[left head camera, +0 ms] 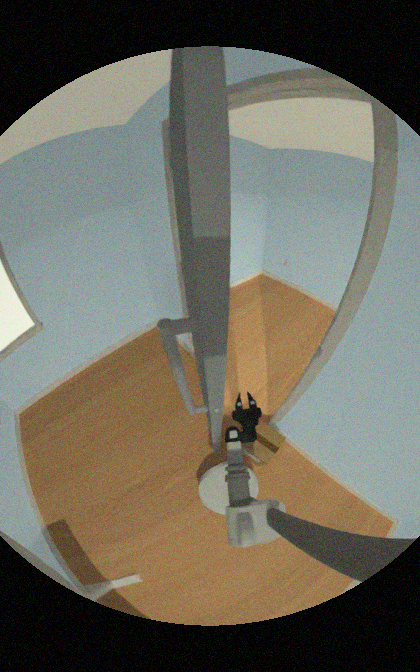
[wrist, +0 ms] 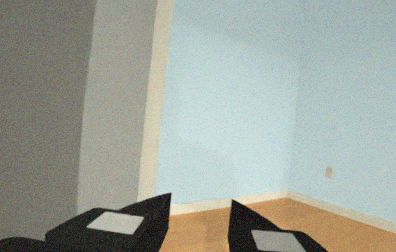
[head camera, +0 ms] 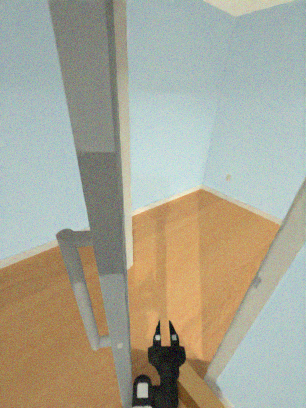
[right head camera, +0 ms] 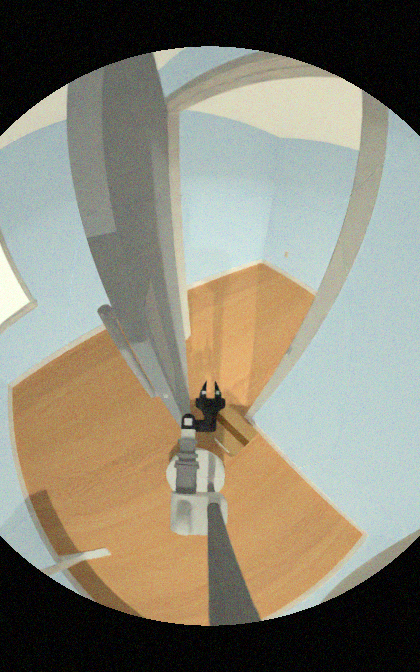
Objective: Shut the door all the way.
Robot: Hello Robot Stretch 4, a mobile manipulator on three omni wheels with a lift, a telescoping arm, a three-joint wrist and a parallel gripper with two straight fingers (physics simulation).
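Places are measured from the robot's base along level axes (x ahead, y left, z up), in metres.
Pixels of known places: gripper, fingertip midpoint: (left head camera: 242, 392) (wrist: 199, 214) (head camera: 164, 321) (right head camera: 210, 381); robot's base, link origin: (right head camera: 196, 473).
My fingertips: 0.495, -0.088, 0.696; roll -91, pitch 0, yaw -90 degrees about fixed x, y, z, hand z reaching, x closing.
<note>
Ahead of a thing's pixels: the offset from my fingertips to its top centre, as dx, dy, dz. "*": to the spot under its first point.
The grey door (head camera: 102, 200) (left head camera: 210, 275) (right head camera: 135, 200) stands open, seen nearly edge-on in the head views. It fills the left of the wrist view (wrist: 40, 100). Its bar handle {* -0.138, +0.237, +0.390} (head camera: 84, 300) (left head camera: 178, 368) (right head camera: 125, 350) is on the left face. My gripper (head camera: 165, 325) (left head camera: 244, 396) (right head camera: 211, 385) (wrist: 199, 214) is open with nothing between the fingers. It is to the right of the door's edge, on the doorway side. In the head view a gap shows between them. The doorway's right jamb (head camera: 265, 280) (left head camera: 382, 200) (right head camera: 352, 225) is to the right of the gripper.
A cardboard box {-0.163, -0.149, -0.444} (head camera: 197, 385) (left head camera: 274, 434) (right head camera: 237, 425) sits on the floor by the foot of the right jamb, close to the right of my wrist and partly hidden by it. Blue walls meet in a corner beyond the doorway. A window (left head camera: 10, 305) is at the far left.
</note>
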